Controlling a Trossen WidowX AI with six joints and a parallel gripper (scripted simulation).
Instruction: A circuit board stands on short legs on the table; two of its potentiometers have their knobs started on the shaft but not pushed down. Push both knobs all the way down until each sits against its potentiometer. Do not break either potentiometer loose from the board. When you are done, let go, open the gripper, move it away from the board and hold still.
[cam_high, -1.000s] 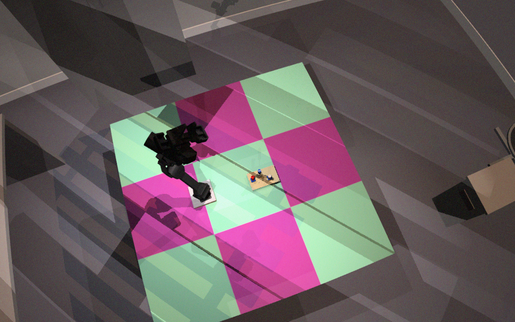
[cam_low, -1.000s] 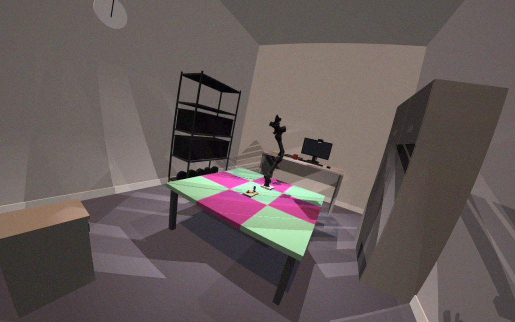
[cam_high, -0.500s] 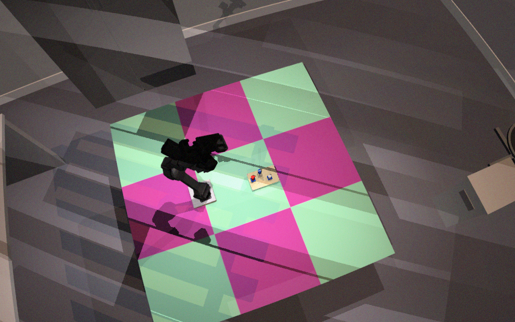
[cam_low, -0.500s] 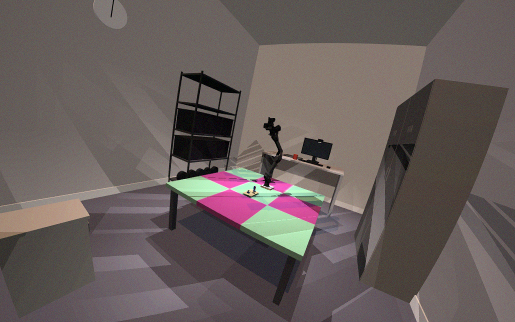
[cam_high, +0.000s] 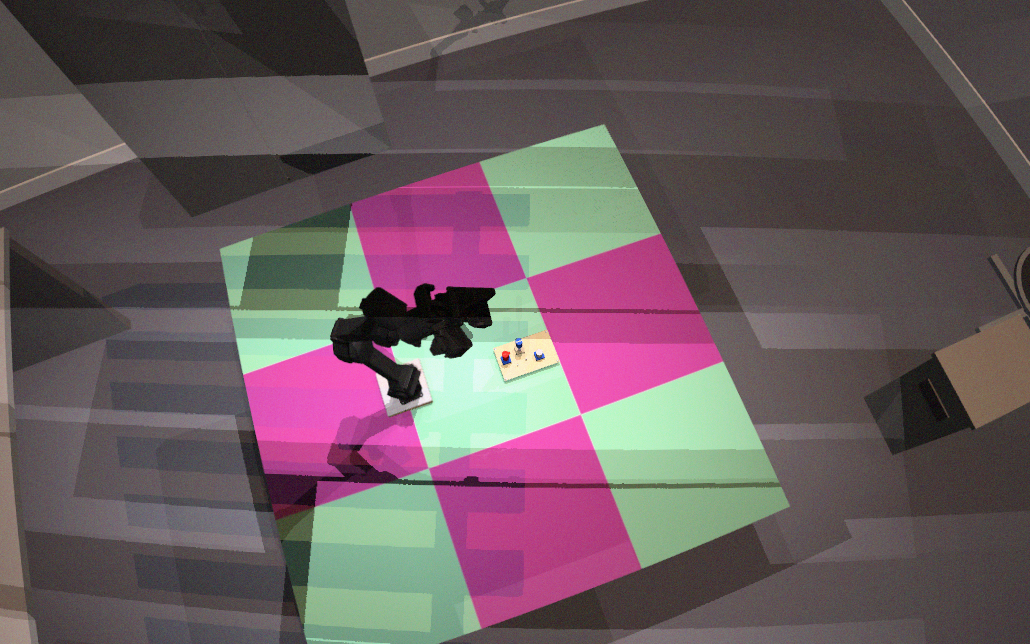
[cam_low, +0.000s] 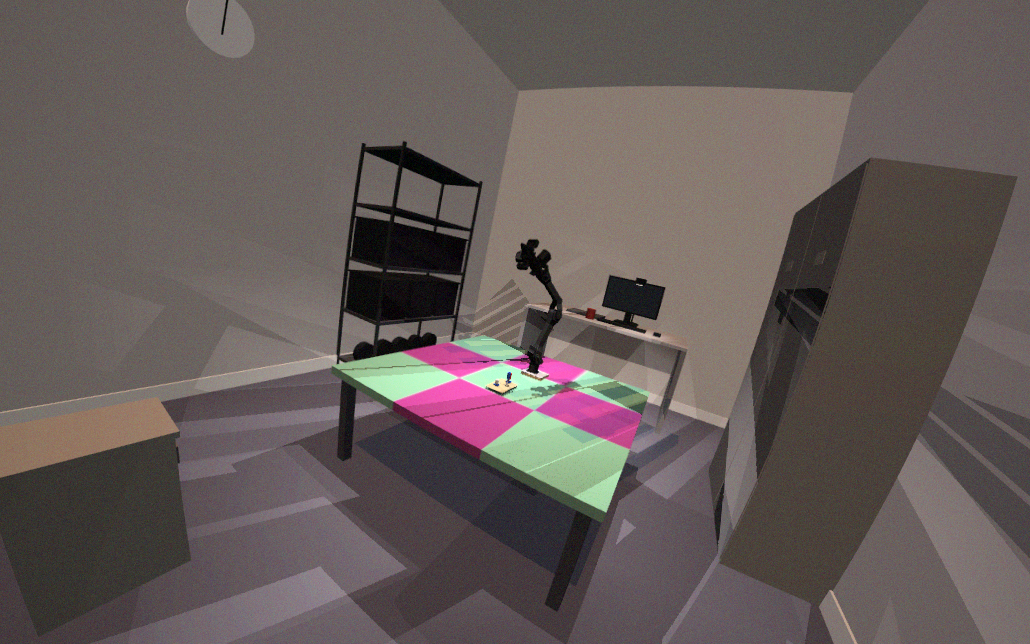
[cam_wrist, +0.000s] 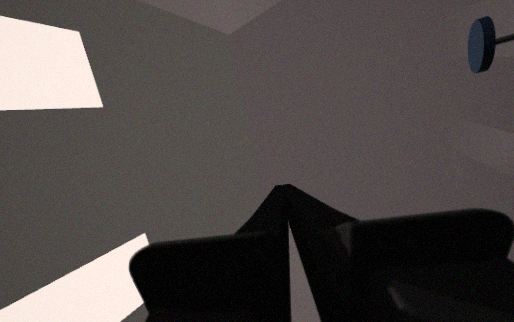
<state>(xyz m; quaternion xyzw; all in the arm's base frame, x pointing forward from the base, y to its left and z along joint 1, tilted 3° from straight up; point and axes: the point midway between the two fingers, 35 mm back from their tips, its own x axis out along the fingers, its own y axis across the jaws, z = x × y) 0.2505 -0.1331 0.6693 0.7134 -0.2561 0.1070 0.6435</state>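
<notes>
The red knob is 67 cm below my gripper tip, 10 cm to the left of it and 4 cm ahead of it. From my gripper tip the other things lie so: dark blue knob (65 cm below, 11 cm to the left, 8 cm ahead).
</notes>
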